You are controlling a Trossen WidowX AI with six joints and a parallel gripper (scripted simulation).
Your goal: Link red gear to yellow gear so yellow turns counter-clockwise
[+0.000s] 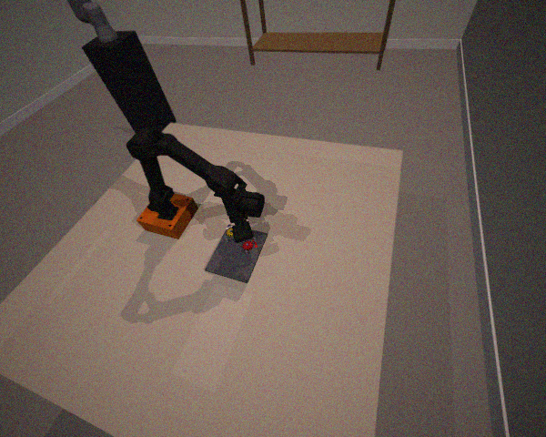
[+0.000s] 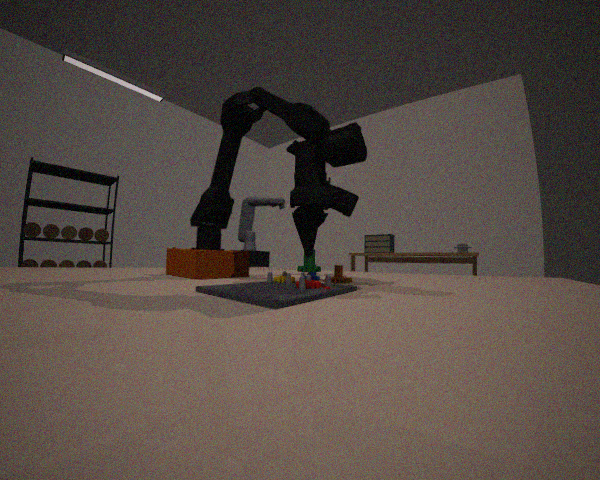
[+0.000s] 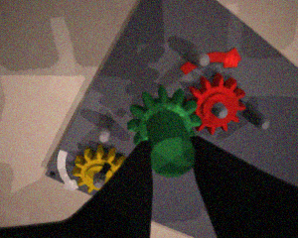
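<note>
Right now my gripper tip is 4 cm above the red gear, 3 cm to the left of it and 2 cm short of it. From my gripper tip the other things lie so: red arrow (5 cm below, 4 cm ahead, 2 cm to the right); then yellow gear (6 cm behind, 4 cm below, 2 cm to the left); then green gear (1 cm below).
</note>
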